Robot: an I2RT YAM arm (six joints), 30 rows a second.
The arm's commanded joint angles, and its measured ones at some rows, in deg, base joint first. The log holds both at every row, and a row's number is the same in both.
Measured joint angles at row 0: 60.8 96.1 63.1 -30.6 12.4 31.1
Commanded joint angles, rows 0 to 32: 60.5 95.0 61.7 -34.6 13.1 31.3; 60.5 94.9 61.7 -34.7 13.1 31.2; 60.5 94.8 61.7 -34.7 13.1 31.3; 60.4 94.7 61.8 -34.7 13.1 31.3; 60.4 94.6 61.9 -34.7 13.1 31.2; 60.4 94.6 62.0 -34.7 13.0 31.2; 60.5 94.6 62.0 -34.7 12.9 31.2; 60.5 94.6 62.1 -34.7 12.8 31.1; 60.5 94.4 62.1 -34.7 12.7 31.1; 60.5 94.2 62.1 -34.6 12.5 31.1; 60.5 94.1 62.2 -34.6 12.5 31.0; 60.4 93.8 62.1 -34.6 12.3 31.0; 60.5 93.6 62.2 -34.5 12.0 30.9; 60.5 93.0 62.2 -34.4 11.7 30.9; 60.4 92.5 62.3 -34.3 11.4 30.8; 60.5 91.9 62.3 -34.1 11.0 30.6; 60.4 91.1 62.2 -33.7 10.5 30.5; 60.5 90.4 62.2 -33.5 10.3 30.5; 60.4 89.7 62.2 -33.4 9.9 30.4; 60.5 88.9 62.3 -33.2 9.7 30.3; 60.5 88.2 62.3 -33.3 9.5 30.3; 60.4 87.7 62.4 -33.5 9.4 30.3; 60.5 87.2 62.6 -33.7 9.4 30.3; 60.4 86.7 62.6 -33.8 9.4 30.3; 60.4 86.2 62.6 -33.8 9.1 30.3; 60.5 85.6 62.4 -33.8 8.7 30.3; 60.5 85.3 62.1 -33.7 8.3 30.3; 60.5 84.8 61.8 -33.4 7.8 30.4; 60.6 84.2 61.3 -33.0 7.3 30.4; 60.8 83.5 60.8 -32.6 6.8 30.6; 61.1 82.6 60.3 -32.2 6.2 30.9; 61.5 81.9 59.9 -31.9 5.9 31.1; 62.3 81.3 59.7 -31.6 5.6 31.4
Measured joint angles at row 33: 60.9 84.5 61.5 -31.0 7.8 30.9
